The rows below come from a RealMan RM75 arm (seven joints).
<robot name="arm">
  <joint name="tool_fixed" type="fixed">
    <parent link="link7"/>
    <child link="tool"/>
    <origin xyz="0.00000 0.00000 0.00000"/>
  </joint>
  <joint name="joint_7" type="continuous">
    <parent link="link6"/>
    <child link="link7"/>
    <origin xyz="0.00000 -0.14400 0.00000" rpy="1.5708 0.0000 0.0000"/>
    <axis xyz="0 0 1"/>
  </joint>
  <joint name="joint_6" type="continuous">
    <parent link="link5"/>
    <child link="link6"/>
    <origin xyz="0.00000 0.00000 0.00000" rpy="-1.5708 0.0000 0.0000"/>
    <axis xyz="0 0 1"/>
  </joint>
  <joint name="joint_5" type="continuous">
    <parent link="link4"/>
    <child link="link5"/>
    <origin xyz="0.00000 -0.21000 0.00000" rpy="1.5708 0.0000 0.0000"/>
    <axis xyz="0 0 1"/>
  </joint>
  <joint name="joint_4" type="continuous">
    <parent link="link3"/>
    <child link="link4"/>
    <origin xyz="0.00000 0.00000 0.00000" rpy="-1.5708 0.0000 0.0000"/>
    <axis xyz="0 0 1"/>
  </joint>
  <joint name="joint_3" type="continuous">
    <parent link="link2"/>
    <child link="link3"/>
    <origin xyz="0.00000 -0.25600 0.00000" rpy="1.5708 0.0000 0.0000"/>
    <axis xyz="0 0 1"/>
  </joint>
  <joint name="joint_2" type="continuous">
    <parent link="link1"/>
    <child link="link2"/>
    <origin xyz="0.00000 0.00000 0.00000" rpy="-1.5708 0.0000 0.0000"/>
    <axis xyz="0 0 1"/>
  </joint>
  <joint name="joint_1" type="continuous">
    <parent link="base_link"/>
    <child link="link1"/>
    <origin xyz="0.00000 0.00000 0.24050"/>
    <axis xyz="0 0 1"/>
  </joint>
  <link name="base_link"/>
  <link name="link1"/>
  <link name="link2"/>
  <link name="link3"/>
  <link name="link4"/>
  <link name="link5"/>
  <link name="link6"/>
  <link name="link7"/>
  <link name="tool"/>
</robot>
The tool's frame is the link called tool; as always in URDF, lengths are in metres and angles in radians. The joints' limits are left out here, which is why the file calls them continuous.
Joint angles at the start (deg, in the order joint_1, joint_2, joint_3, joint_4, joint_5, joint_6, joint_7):
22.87, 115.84, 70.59, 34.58, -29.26, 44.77, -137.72
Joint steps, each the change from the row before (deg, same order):
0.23, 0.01, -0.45, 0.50, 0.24, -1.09, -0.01
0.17, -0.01, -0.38, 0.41, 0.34, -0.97, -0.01
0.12, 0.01, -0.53, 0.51, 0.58, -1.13, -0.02
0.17, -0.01, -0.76, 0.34, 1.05, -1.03, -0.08
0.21, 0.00, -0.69, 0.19, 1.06, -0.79, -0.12
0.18, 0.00, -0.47, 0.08, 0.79, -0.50, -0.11
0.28, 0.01, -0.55, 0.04, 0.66, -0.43, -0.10
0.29, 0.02, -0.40, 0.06, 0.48, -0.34, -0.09
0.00, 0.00, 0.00, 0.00, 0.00, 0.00, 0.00
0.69, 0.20, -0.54, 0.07, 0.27, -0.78, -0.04
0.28, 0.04, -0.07, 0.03, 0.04, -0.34, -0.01
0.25, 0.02, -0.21, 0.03, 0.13, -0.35, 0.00
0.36, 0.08, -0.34, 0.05, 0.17, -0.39, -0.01
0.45, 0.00, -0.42, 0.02, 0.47, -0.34, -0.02
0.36, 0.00, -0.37, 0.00, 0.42, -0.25, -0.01
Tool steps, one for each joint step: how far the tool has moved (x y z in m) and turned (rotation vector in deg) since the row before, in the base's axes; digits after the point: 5 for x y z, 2 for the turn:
-0.00203, 0.00178, -0.00110, 0.08, -0.43, -0.08
-0.00136, 0.00158, -0.00066, 0.13, -0.32, -0.21
-0.00153, 0.00141, -0.00096, 0.15, -0.23, -0.36
-0.00133, 0.00113, -0.00121, 0.08, -0.03, -0.49
-0.00128, 0.00100, -0.00112, 0.05, 0.06, -0.42
-0.00092, 0.00078, -0.00073, 0.04, 0.07, -0.29
-0.00151, 0.00067, -0.00126, -0.11, -0.02, -0.07
-0.00179, 0.00086, -0.00098, -0.07, -0.02, 0.05
0.00000, 0.00000, 0.00000, 0.00, 0.00, 0.00
-0.00422, 0.00181, -0.00291, -0.26, -0.31, 0.28
-0.00136, 0.00120, -0.00048, 0.02, -0.17, 0.07
-0.00115, 0.00082, -0.00074, -0.06, -0.17, 0.03
-0.00224, 0.00080, -0.00152, -0.16, -0.16, 0.17
-0.00246, 0.00132, -0.00097, -0.11, -0.03, 0.14
-0.00195, 0.00094, -0.00085, -0.12, 0.00, 0.10

